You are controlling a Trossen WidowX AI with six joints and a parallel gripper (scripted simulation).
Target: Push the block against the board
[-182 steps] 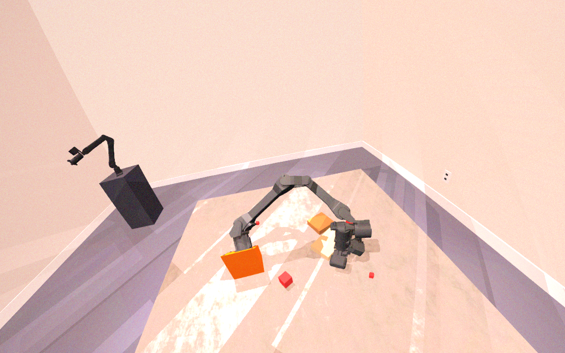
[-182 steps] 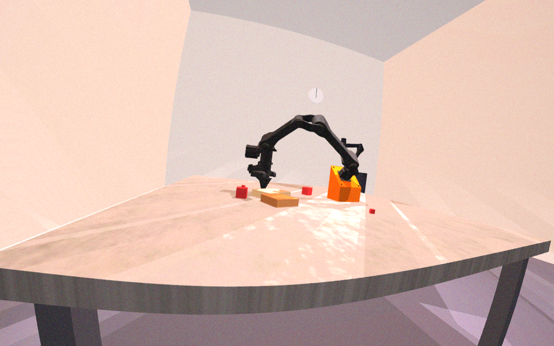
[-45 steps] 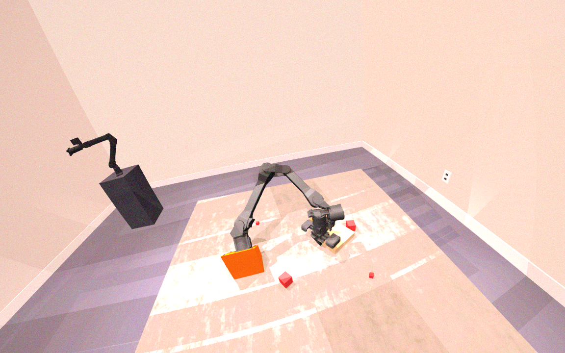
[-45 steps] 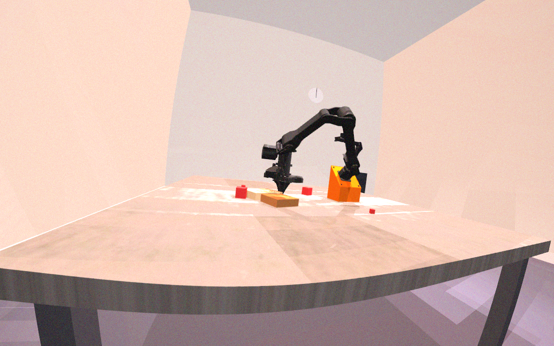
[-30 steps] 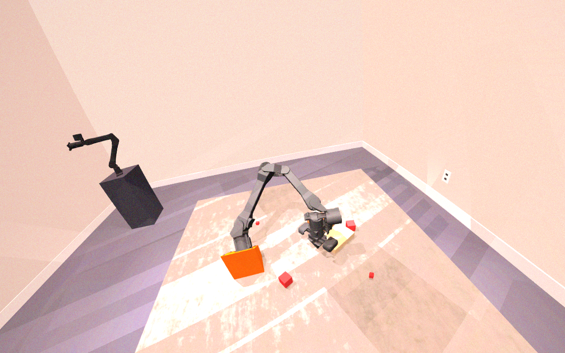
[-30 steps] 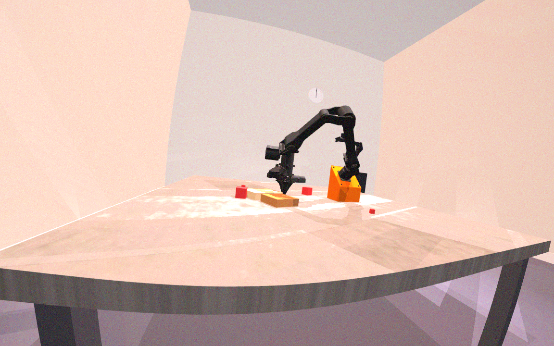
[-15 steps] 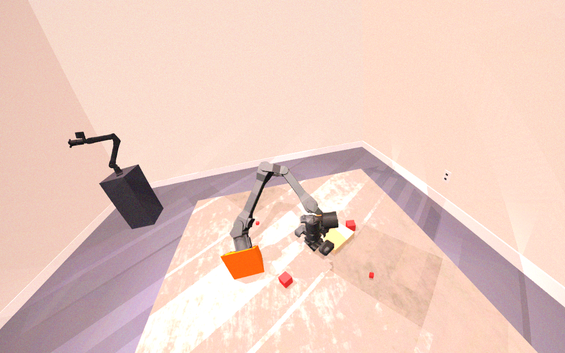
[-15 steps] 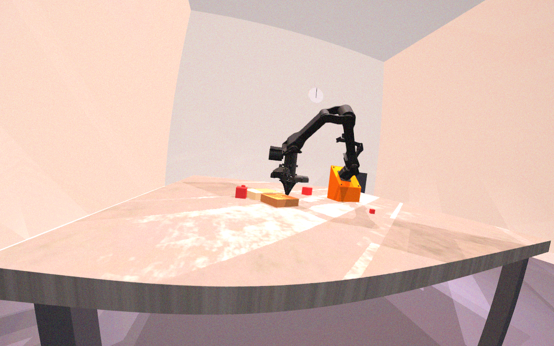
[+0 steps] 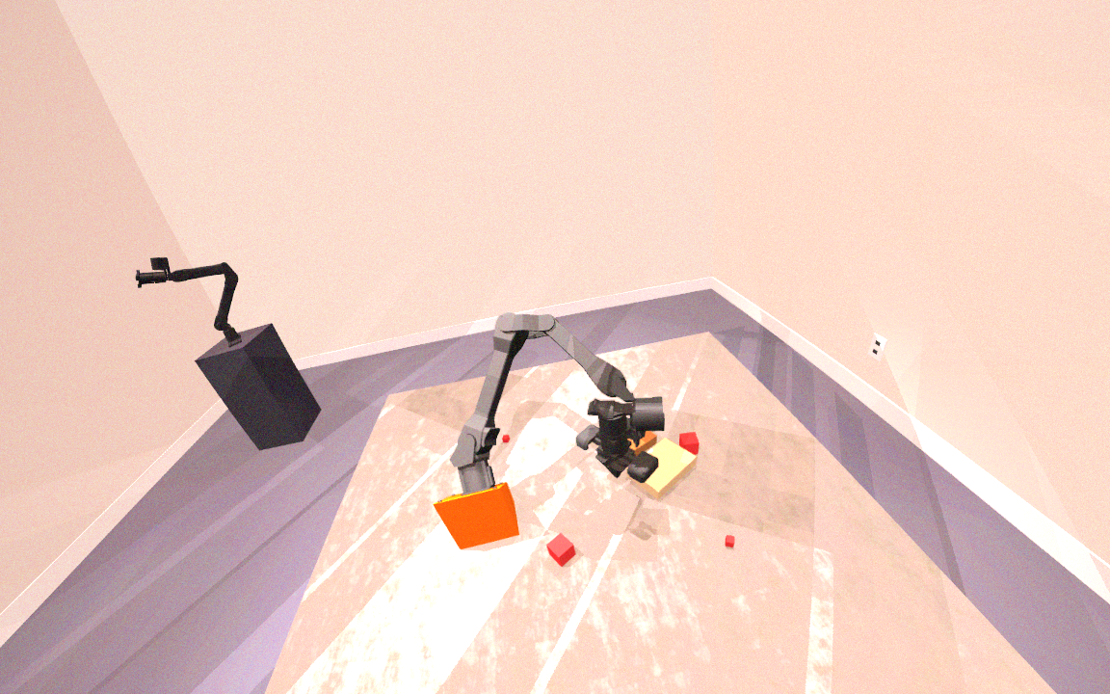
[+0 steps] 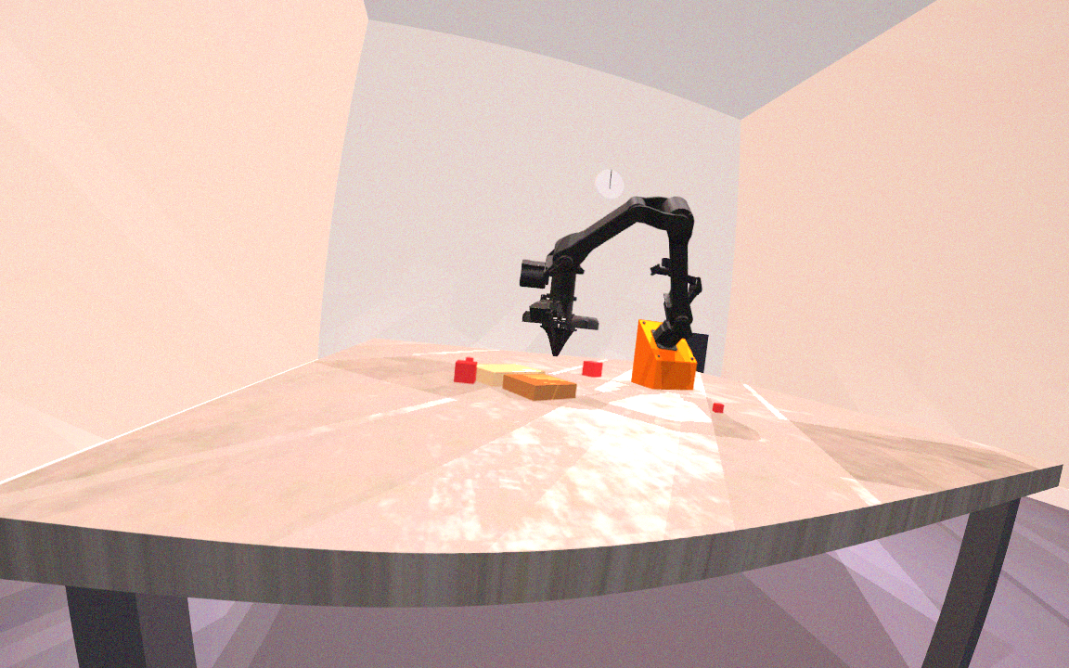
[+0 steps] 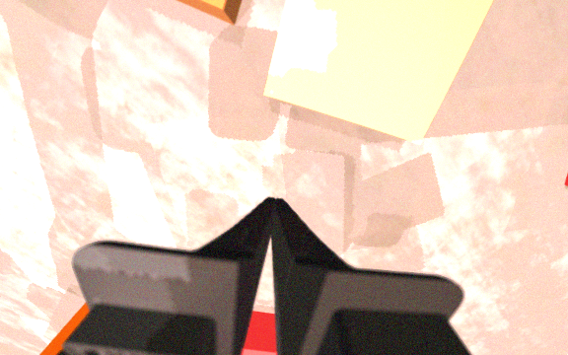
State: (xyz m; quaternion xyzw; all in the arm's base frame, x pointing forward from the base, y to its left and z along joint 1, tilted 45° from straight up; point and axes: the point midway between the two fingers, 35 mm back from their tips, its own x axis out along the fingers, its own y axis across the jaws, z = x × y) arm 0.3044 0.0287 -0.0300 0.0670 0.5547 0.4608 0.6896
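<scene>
Right now my gripper tip is 150 mm to the right of the orange square block, 80 mm short of it and 50 mm above it. Round my gripper tip: pale yellow flat piece 120 mm ahead, 50 mm below, 30 mm to the left.
</scene>
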